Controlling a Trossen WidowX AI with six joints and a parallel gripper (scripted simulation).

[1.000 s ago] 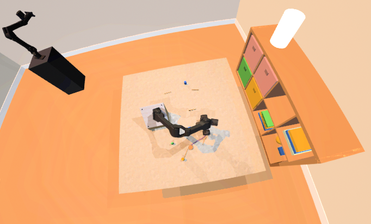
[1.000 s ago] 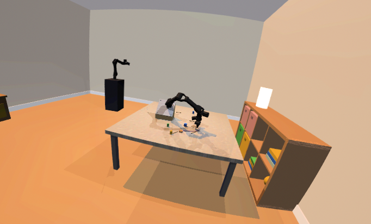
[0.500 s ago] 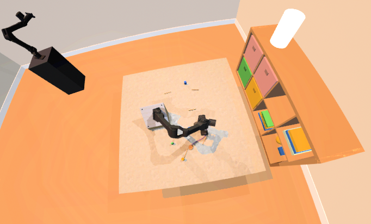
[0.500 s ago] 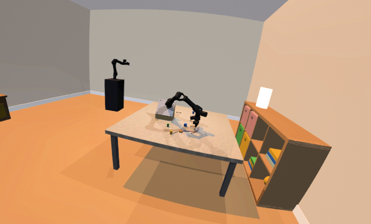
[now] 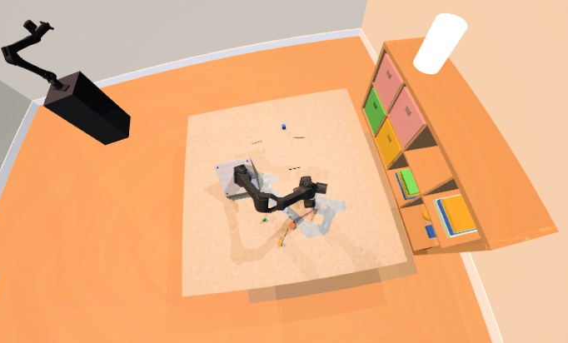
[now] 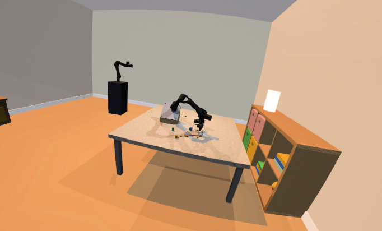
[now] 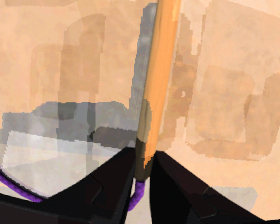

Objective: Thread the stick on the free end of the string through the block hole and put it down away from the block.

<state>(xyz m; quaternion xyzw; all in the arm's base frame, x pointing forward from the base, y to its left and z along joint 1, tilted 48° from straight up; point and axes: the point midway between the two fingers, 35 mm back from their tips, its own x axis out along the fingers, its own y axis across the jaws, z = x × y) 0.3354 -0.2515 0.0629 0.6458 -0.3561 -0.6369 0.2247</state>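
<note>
The blue block lies 100 mm behind my gripper tip and 20 mm to the left of it. Round my gripper tip: thin wooden stick 20 mm behind; then green piece 300 mm behind, 70 mm to the right; then round wooden button 150 mm to the right, 140 mm behind, 10 mm below.
</note>
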